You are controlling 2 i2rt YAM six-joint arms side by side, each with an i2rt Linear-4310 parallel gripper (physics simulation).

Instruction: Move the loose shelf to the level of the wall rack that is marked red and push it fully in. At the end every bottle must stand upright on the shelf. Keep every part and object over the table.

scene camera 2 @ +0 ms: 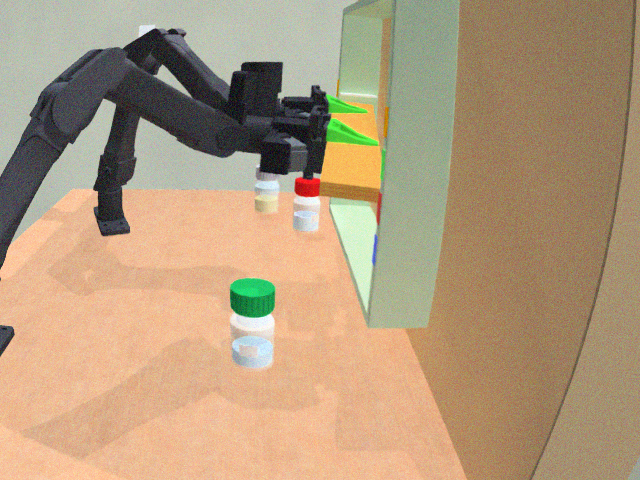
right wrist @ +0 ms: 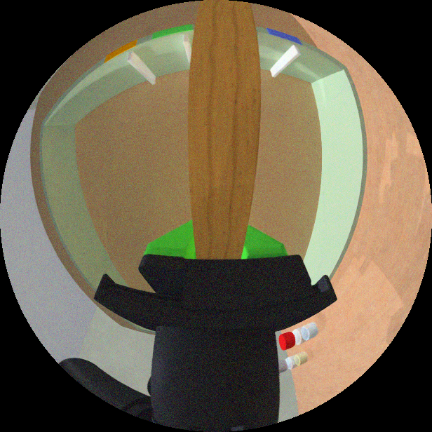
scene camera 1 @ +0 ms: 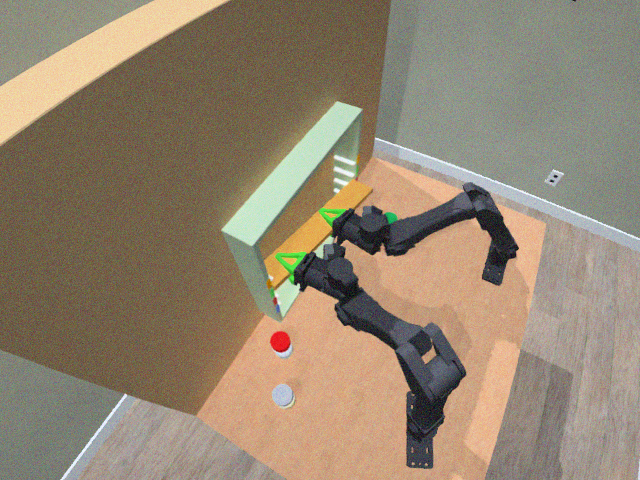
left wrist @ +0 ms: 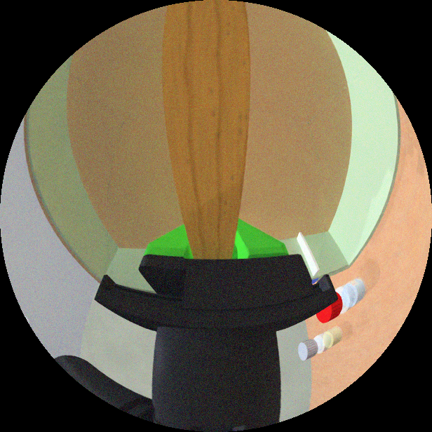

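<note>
The orange-brown loose shelf (scene camera 1: 310, 235) (scene camera 2: 351, 167) (left wrist: 210, 100) (right wrist: 225, 125) is held off the table at the pale green wall rack (scene camera 1: 294, 170) (scene camera 2: 418, 155) (left wrist: 375, 125). My left gripper (scene camera 1: 289, 262) (left wrist: 215, 215) and my right gripper (scene camera 1: 331, 215) (right wrist: 215, 215) are shut on its front edge. In scene camera 2 its near end sticks out in front of the rack, just above the red mark (scene camera 2: 379, 209). In the right wrist view the shelf covers the red mark's place. Upright on the table stand the red-capped bottle (scene camera 1: 280, 342) (scene camera 2: 306, 204), grey-capped bottle (scene camera 1: 283, 395) (scene camera 2: 266, 190) and green-capped bottle (scene camera 2: 252, 330).
White support strips (scene camera 1: 345, 170) (right wrist: 285, 61) line the rack's inner side. Orange (scene camera 2: 386, 121), green (scene camera 2: 383, 164) and blue (scene camera 2: 375, 250) marks sit on its front edge. The brown wall board (scene camera 1: 155, 217) stands behind the rack. The green-capped bottle is partly hidden behind my right arm in scene camera 1.
</note>
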